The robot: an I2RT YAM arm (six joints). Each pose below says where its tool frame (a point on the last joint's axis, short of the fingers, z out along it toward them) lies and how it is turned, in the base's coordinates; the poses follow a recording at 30 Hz.
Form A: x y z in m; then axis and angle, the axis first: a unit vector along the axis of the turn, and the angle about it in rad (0 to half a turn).
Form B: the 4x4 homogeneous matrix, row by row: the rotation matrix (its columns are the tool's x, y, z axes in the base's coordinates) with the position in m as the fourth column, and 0 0 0 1 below. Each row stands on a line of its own. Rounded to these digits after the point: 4 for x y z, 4 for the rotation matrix.
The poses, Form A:
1: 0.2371 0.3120 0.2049 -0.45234 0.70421 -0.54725 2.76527
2: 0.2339 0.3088 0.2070 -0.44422 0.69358 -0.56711 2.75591
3: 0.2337 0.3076 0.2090 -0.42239 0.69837 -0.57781 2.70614
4: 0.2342 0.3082 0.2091 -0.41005 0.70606 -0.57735 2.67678
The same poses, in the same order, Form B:
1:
-0.5351 -0.4137 0.7366 0.2371
-0.8159 0.0271 -0.5775 0.3120
0.2190 -0.9100 -0.3520 0.2049
0 0 0 1

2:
-0.5464 -0.3802 0.7463 0.2339
-0.8069 0.0002 -0.5907 0.3088
0.2244 -0.9249 -0.3069 0.2070
0 0 0 1

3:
-0.5665 -0.3187 0.7599 0.2337
-0.8062 0.0232 -0.5912 0.3076
0.1708 -0.9476 -0.2701 0.2090
0 0 0 1

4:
-0.5755 -0.2895 0.7649 0.2342
-0.8071 0.0503 -0.5882 0.3082
0.1319 -0.9559 -0.2626 0.2091
0 0 0 1

